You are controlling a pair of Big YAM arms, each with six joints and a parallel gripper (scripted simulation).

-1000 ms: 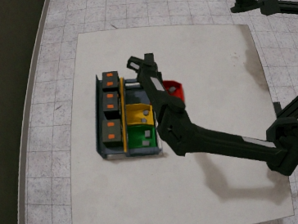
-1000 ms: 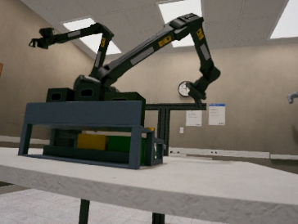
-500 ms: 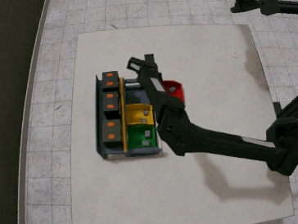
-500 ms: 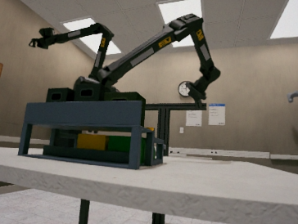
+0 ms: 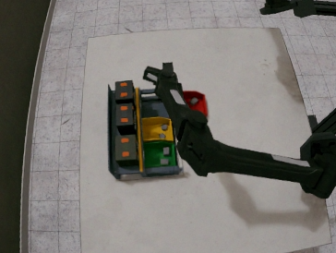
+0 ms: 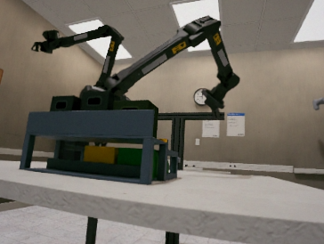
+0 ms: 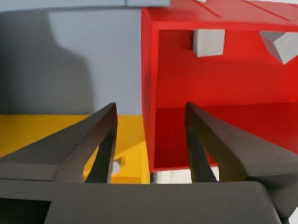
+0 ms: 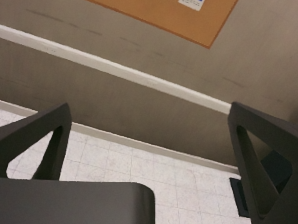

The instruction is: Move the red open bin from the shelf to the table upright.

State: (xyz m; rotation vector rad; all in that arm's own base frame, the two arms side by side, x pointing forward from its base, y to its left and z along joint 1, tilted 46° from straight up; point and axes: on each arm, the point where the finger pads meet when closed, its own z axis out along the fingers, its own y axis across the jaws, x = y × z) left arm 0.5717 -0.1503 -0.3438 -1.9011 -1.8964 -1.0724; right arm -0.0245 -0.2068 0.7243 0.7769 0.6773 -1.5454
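The red bin is 80 mm behind my left hand and 50 mm below it. The rest, counted from my left hand: green bin 80 mm ahead, 230 mm to the left, 50 mm below; yellow bin 80 mm ahead, 120 mm to the left, 50 mm below.
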